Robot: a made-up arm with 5 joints. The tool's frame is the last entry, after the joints. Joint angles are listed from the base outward. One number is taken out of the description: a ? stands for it. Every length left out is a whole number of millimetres.
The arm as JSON. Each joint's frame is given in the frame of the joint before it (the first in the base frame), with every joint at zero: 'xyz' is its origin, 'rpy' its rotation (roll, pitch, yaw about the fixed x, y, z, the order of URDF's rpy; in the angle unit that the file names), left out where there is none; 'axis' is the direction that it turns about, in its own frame. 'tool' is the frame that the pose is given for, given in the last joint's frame.
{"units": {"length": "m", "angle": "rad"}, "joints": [
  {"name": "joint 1", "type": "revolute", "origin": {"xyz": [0.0, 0.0, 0.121]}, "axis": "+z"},
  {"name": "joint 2", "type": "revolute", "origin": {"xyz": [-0.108, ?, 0.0], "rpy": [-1.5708, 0.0, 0.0]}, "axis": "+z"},
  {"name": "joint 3", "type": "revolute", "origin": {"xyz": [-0.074, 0.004, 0.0], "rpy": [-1.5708, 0.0, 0.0]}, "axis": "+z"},
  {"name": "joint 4", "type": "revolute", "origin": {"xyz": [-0.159, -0.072, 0.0], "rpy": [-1.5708, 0.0, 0.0]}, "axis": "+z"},
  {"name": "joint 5", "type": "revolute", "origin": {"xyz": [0.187, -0.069, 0.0], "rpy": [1.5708, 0.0, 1.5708]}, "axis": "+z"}
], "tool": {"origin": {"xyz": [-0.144, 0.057, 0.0], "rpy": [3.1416, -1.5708, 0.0]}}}
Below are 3 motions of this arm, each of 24 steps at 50 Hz.
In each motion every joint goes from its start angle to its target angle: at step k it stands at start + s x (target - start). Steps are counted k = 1, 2, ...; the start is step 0. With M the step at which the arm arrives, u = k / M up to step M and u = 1 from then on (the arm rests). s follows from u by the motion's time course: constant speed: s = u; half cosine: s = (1 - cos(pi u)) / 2; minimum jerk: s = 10 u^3 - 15 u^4 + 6 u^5.
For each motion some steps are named. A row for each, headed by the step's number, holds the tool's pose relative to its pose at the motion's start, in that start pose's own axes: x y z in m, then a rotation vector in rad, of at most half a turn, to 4 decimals.
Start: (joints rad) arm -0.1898 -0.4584 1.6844 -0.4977 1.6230
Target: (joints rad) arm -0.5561 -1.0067 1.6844 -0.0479 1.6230
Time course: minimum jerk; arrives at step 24
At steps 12, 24:
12: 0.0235 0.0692 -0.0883 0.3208 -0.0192 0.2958
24: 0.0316 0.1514 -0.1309 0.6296 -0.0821 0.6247

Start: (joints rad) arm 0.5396 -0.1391 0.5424 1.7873 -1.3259
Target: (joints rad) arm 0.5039 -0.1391 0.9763 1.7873 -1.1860
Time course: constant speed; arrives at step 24
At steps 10, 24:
10: 0.0018 0.0059 0.0327 -0.1323 -0.0423 0.0106
24: 0.0023 0.0221 0.0750 -0.3177 -0.0998 0.0289

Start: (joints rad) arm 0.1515 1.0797 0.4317 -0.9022 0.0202
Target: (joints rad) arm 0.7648 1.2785 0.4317 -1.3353 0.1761
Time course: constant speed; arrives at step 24
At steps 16, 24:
16: -0.0087 -0.2265 -0.0850 -0.2409 0.2273 -0.2731
24: -0.0260 -0.3363 -0.0916 -0.3221 0.3094 -0.4665

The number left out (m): 0.282
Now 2 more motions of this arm.
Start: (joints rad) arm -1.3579 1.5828 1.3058 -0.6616 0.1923
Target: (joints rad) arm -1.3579 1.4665 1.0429 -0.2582 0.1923
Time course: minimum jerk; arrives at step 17
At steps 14, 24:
14: 0.0710 0.0333 0.0773 -0.0216 -0.3668 0.3499
24: 0.0730 0.0357 0.0811 -0.0203 -0.3829 0.3653

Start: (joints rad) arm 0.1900 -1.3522 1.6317 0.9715 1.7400
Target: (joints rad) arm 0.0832 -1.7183 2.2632 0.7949 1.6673
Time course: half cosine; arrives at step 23
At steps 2, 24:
2: 0.0014 -0.0022 0.0014 -0.0075 -0.0127 0.0003
24: 0.0426 -0.1058 0.1163 -0.3099 -0.7199 -0.1098

